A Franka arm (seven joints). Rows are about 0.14 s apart.
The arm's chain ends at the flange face. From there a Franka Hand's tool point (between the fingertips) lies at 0.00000 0.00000 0.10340 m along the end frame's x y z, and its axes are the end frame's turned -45 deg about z.
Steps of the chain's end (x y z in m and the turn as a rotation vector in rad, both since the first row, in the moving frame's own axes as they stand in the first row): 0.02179, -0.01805, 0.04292, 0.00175, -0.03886, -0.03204; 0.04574, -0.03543, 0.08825, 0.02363, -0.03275, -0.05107; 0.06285, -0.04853, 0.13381, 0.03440, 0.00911, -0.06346; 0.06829, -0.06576, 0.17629, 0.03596, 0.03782, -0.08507
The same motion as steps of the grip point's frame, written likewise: 0.02541, -0.00028, 0.04284, 0.02872, -0.02624, -0.03204; 0.05662, 0.00319, 0.08817, 0.03987, -0.00645, -0.05107; 0.08188, 0.00818, 0.13374, 0.01788, 0.03077, -0.06346; 0.10018, 0.00170, 0.17615, -0.00132, 0.05217, -0.08507
